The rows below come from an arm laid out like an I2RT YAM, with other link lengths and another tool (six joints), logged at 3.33 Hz.
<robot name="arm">
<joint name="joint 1" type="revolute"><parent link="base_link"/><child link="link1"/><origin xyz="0 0 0.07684"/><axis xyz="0 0 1"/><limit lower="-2.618" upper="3.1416"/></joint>
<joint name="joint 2" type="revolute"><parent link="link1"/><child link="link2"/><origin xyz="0.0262 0.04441 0.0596"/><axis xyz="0 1 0"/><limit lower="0" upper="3.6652"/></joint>
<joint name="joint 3" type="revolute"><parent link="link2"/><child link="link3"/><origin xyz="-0.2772 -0.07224 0"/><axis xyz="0 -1 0"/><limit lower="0" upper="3.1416"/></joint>
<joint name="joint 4" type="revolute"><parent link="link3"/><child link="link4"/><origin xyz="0.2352 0.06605 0.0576"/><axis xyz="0 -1 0"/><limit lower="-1.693" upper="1.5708"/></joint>
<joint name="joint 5" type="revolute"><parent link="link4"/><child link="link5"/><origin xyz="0.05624 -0.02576 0.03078"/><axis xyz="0 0 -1"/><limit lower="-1.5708" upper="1.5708"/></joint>
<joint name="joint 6" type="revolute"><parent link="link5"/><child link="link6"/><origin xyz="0.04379 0 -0.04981"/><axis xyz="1 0 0"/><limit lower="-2.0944" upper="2.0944"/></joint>
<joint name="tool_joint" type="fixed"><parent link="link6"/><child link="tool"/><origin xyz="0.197 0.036 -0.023" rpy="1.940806 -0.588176 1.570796"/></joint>
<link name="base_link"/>
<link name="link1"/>
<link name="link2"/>
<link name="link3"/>
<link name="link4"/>
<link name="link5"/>
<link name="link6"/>
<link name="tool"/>
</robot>
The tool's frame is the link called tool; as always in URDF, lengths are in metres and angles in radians.
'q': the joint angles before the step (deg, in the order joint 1, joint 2, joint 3, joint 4, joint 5, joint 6). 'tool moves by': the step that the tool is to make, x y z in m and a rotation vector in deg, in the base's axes. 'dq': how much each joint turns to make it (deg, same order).
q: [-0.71, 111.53, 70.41, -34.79, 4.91, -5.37]
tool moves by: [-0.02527, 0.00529, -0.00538, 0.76, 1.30, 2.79]
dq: [0.06, -2.78, -5.37, 1.47, -1.36, -2.48]
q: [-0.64, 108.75, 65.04, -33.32, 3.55, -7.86]
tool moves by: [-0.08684, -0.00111, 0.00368, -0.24, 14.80, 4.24]
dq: [0.00, -1.40, -2.19, -13.75, -0.02, -4.26]
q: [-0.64, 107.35, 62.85, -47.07, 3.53, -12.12]
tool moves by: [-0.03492, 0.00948, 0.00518, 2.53, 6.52, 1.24]
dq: [-0.01, 0.24, -0.81, -5.44, -2.34, -1.45]
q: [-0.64, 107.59, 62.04, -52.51, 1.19, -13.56]
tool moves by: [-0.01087, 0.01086, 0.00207, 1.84, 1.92, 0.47]
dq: [0.78, 0.07, -0.48, -1.38, -1.86, 0.02]
